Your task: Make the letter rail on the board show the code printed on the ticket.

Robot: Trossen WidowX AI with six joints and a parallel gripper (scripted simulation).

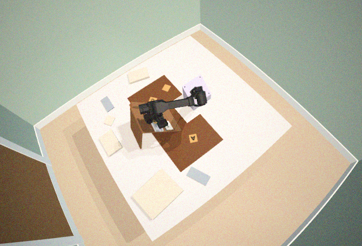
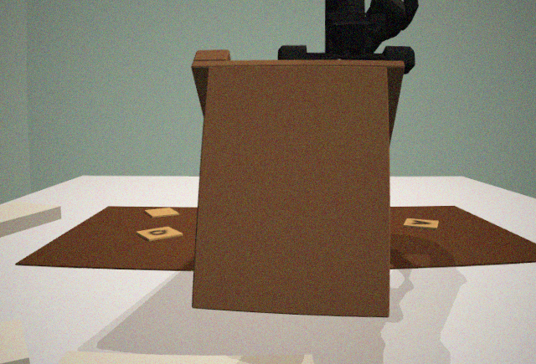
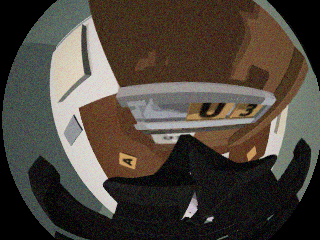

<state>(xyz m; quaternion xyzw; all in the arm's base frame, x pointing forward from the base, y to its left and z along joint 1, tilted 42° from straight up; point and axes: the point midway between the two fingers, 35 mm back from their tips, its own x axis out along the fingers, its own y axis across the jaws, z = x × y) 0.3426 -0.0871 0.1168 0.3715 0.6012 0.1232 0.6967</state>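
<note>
The white ticket lies 10 cm below my gripper tip, 4 cm behind it and 2 cm to the left of it. From my gripper tip the other things lie so: brown mat 19 cm below, 16 cm behind, 4 cm to the right.
</note>
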